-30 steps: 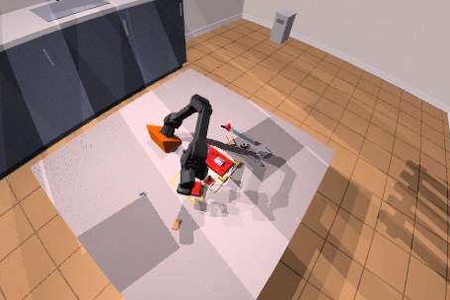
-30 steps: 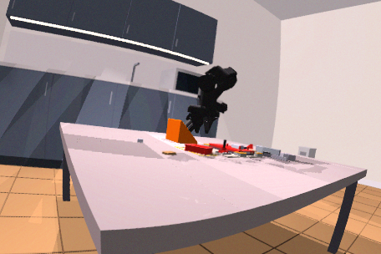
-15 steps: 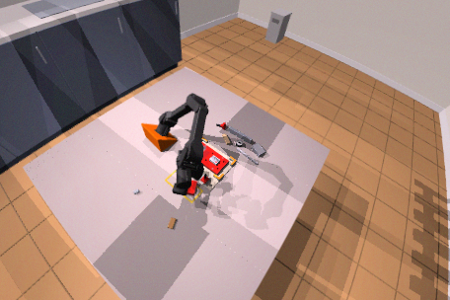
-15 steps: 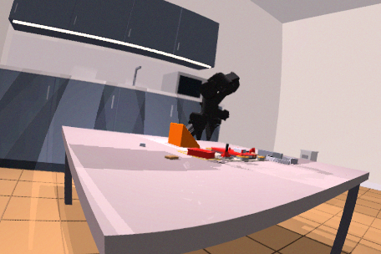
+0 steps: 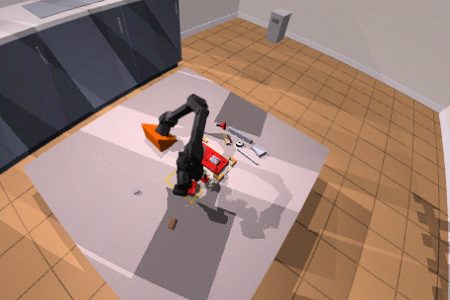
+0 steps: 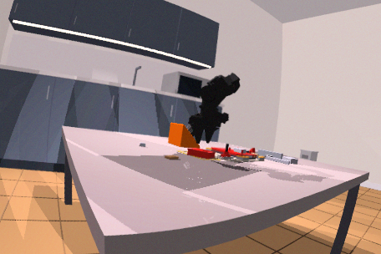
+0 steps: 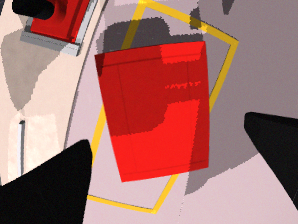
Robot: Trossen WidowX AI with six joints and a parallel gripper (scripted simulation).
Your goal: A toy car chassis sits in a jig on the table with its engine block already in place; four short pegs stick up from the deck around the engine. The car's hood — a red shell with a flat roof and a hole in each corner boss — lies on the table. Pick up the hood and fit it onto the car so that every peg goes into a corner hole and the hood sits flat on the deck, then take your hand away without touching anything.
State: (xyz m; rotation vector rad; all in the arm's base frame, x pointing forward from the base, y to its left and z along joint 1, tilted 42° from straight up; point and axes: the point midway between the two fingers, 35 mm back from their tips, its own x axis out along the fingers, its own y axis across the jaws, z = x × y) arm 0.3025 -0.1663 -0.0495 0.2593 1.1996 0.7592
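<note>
Right now my gripper tip is 4 cm above the red hood. Also, from my gripper tip: small brown block 5 cm ahead, 18 cm to the right, 5 cm below; then small grey bit 19 cm behind, 17 cm to the right, 4 cm below.
</note>
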